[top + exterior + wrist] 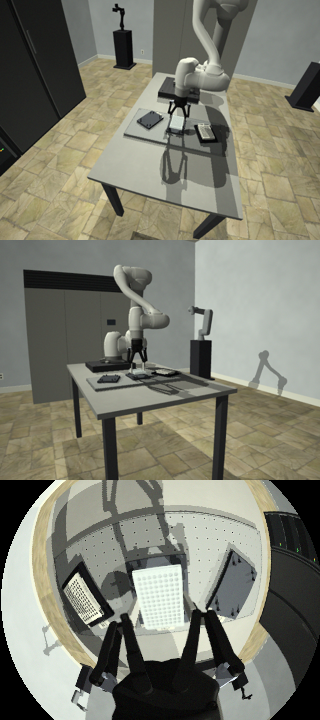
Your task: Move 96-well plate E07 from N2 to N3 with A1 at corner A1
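Right now the landing nest N3 is 50 mm below my hand. The rest, counted from my hand: plate nest N2 (200 mm to the right, 50 mm below).
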